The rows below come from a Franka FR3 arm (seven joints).
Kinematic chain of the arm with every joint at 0, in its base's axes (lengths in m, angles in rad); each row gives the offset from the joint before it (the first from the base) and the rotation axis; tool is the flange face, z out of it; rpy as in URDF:
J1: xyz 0 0 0.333 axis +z
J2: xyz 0 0 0 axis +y
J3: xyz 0 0 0.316 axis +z
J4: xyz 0.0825 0 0 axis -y
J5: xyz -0.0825 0 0.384 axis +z
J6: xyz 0 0 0 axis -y
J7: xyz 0.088 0 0 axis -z
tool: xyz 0 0 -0.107 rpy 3.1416 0 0
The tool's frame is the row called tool.
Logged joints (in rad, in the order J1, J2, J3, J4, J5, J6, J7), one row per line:
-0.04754 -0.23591 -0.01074 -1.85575 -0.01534 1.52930 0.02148
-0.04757 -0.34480 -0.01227 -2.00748 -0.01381 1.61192 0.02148
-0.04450 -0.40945 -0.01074 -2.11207 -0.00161 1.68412 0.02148
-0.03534 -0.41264 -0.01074 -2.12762 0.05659 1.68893 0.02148
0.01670 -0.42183 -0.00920 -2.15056 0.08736 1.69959 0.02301
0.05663 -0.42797 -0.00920 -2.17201 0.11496 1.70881 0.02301
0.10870 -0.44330 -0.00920 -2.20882 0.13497 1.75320 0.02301
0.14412 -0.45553 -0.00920 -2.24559 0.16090 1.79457 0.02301
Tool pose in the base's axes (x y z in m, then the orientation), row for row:
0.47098 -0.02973 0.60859 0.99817 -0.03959 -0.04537 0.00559
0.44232 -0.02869 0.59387 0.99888 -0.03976 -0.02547 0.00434
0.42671 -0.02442 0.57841 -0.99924 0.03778 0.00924 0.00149
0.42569 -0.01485 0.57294 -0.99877 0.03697 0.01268 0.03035
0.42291 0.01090 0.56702 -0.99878 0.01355 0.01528 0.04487
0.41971 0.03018 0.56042 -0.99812 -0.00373 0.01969 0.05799
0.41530 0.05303 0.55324 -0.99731 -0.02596 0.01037 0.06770
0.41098 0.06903 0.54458 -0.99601 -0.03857 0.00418 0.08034
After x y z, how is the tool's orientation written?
As a quaternion, x y z w.
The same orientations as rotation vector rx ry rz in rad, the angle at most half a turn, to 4 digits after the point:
3.1247 -0.1239 -0.1420
3.1294 -0.1246 -0.0798
-3.1362 0.1186 0.0290
-3.0785 0.1140 0.0391
-3.0512 0.0414 0.0467
-3.0249 -0.0113 0.0597
-3.0049 -0.0782 0.0312
-2.9785 -0.1153 0.0125

